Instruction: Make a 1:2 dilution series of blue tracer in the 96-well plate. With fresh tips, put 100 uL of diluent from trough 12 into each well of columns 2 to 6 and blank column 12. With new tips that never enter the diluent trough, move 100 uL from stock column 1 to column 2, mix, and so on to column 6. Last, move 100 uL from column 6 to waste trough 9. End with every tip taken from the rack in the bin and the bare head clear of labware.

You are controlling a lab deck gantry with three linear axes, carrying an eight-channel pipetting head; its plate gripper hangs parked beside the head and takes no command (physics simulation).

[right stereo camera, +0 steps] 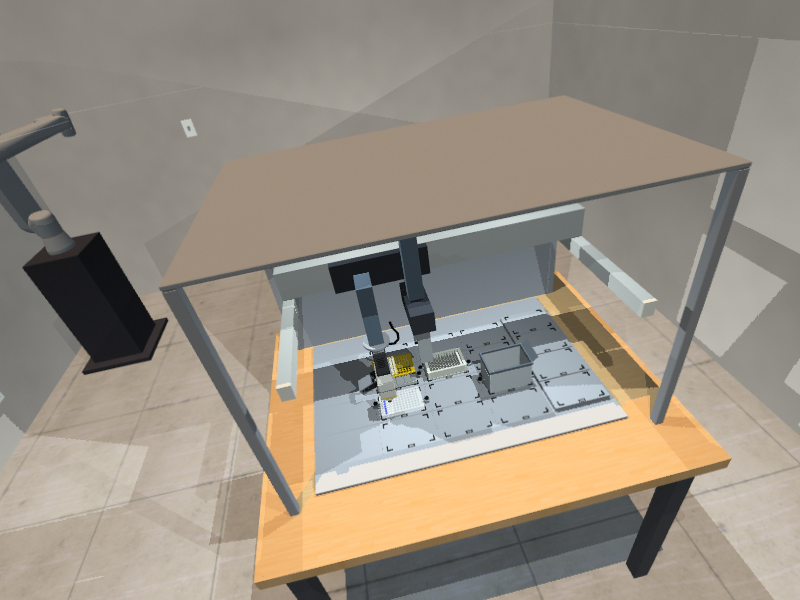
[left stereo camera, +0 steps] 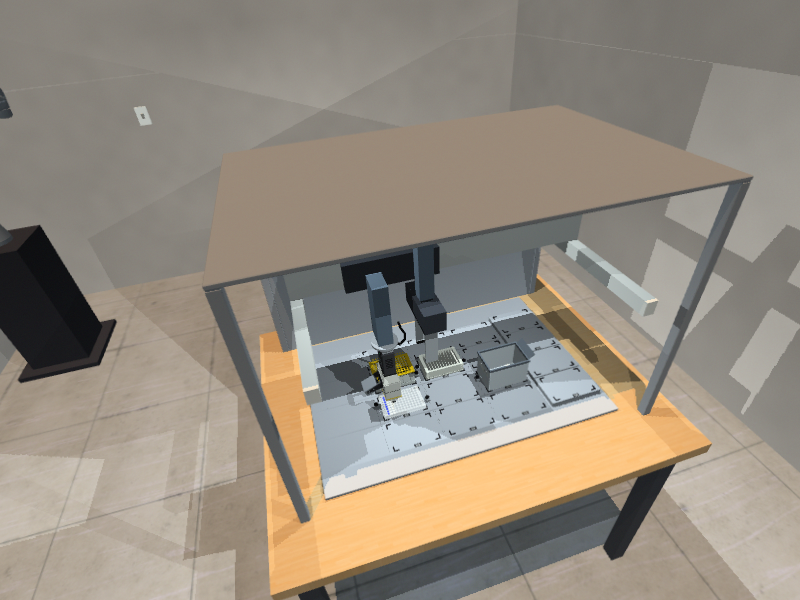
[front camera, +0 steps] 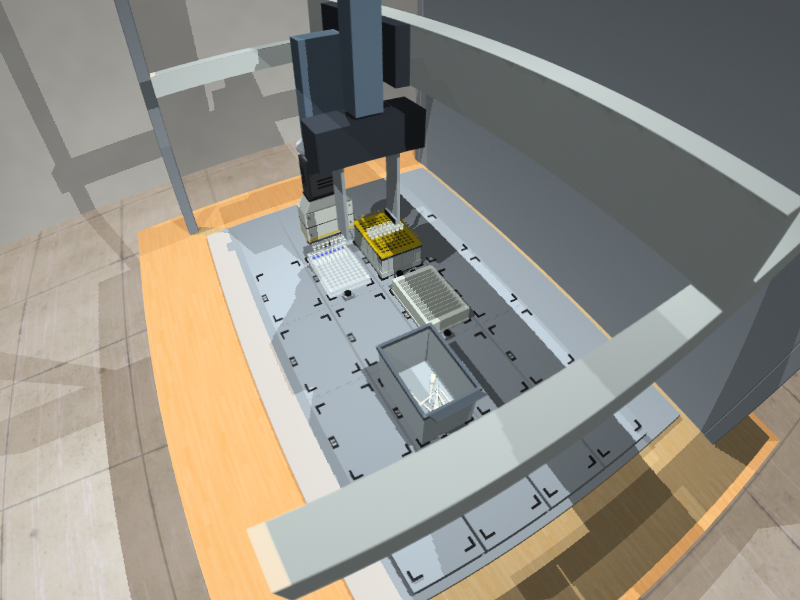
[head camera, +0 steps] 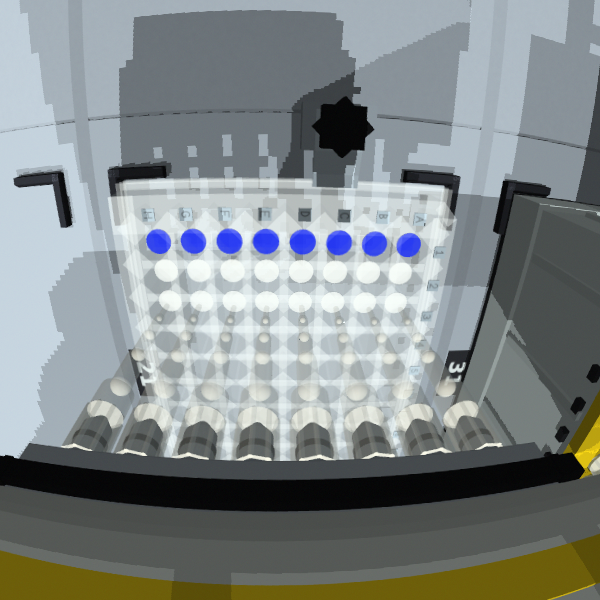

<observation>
In view: a dark back panel (front camera: 722,77).
The dark back panel also shows in the right stereo camera view (right stereo camera: 456,288).
</observation>
